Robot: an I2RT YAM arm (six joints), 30 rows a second.
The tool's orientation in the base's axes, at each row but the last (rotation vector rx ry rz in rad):
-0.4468 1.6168 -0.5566
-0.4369 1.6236 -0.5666
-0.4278 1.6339 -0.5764
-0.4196 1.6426 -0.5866
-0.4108 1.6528 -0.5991
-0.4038 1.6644 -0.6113
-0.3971 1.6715 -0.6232
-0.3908 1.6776 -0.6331
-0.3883 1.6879 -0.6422
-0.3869 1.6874 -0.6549
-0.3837 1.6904 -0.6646
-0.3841 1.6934 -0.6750
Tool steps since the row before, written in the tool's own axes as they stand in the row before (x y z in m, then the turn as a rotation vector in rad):
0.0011 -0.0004 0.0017 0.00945 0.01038 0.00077
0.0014 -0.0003 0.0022 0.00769 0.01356 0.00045
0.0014 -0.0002 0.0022 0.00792 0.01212 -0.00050
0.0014 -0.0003 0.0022 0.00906 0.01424 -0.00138
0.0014 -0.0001 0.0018 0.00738 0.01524 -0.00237
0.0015 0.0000 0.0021 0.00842 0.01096 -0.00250
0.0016 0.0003 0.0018 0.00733 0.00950 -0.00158
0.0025 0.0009 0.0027 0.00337 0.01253 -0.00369
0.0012 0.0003 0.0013 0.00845 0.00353 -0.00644
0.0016 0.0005 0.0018 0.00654 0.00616 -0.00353
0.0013 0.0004 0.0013 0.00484 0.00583 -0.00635
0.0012 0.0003 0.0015 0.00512 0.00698 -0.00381
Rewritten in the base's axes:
0.0015 -0.0011 -0.0008 -0.00002 0.00275 -0.01379
0.0020 -0.0013 -0.0011 0.00002 0.00637 -0.01423
0.0020 -0.0012 -0.0012 -0.00102 0.00520 -0.01348
0.0019 -0.0014 -0.0011 -0.00194 0.00636 -0.01557
0.0015 -0.0012 -0.0012 -0.00257 0.00829 -0.01473
0.0018 -0.0012 -0.0014 -0.00320 0.00429 -0.01299
0.0015 -0.0010 -0.0016 -0.00221 0.00359 -0.01134
0.0022 -0.0013 -0.0028 -0.00319 0.00869 -0.00981
0.0010 -0.0007 -0.0013 -0.00777 -0.00080 -0.00802
0.0014 -0.0009 -0.0018 -0.00427 0.00176 -0.00847
0.0010 -0.0007 -0.0014 -0.00665 0.00312 -0.00662
0.0012 -0.0008 -0.0013 -0.00414 0.00327 -0.00785

